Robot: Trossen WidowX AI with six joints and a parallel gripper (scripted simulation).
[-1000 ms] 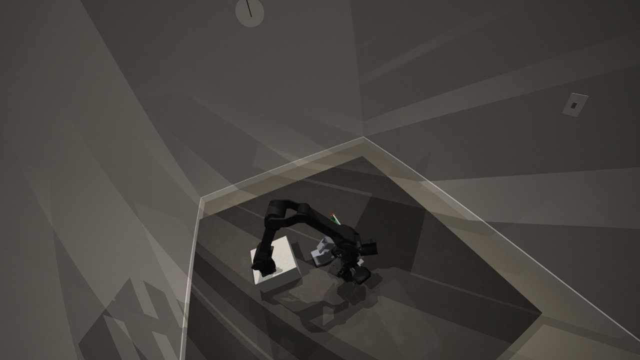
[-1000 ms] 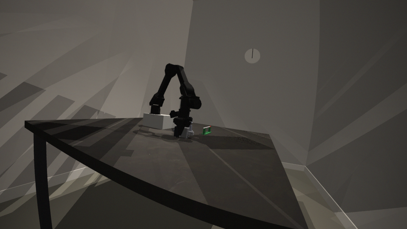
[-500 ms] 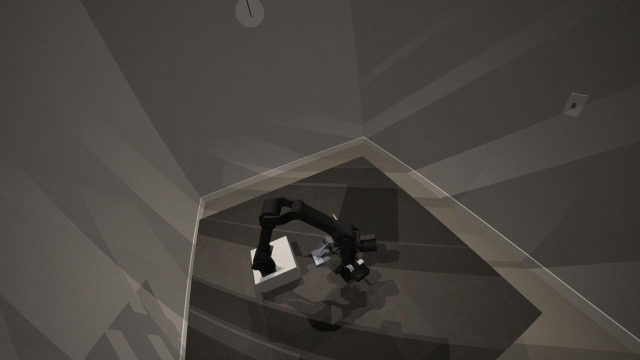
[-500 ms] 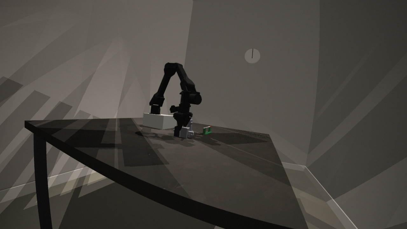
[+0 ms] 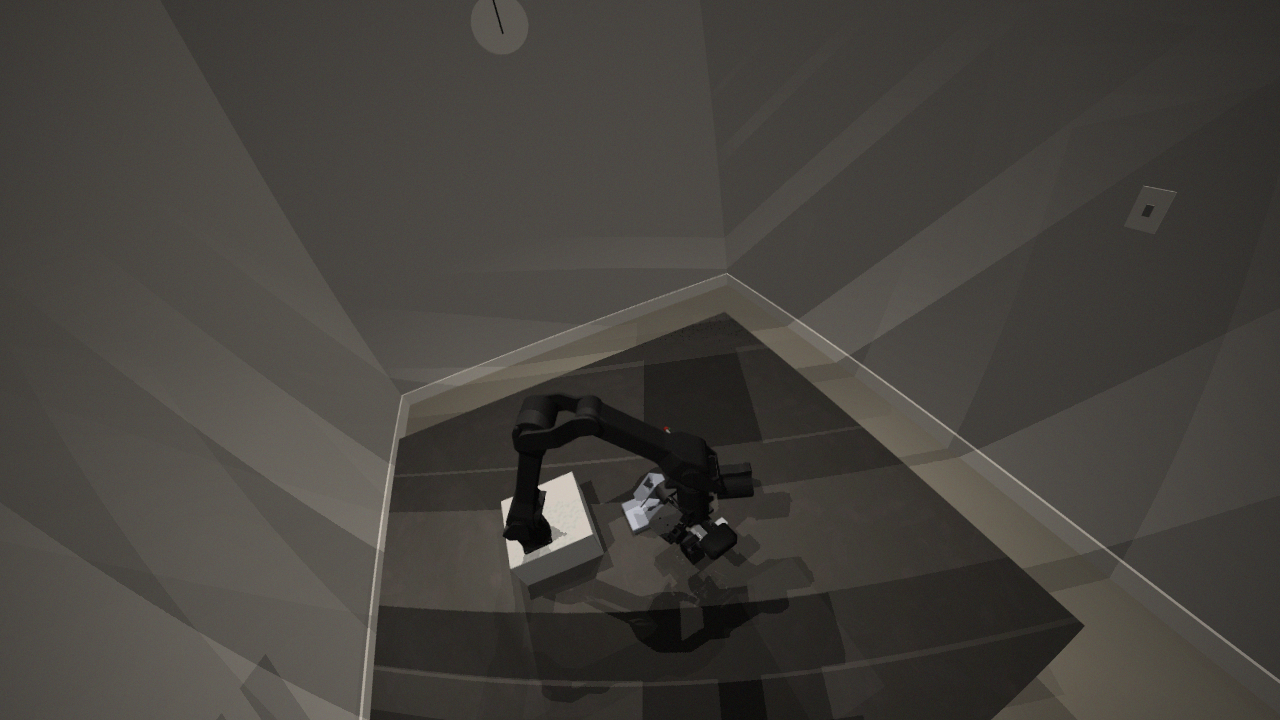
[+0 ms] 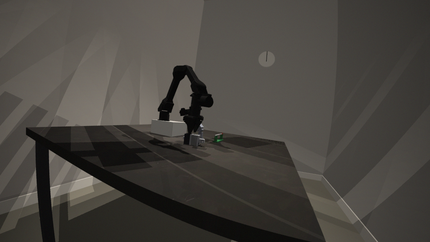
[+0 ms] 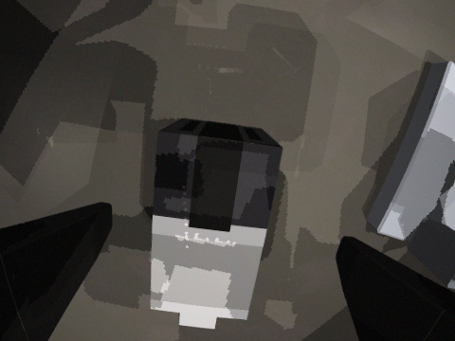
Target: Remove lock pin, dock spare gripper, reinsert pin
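Right now the spare gripper is 3 cm below my gripper tip and 2 cm ahead of it. Round my gripper tip: green cradle: 25 cm to the left, 8 cm ahead, 4 cm below; then grey mount: 14 cm to the left, 3 cm behind.
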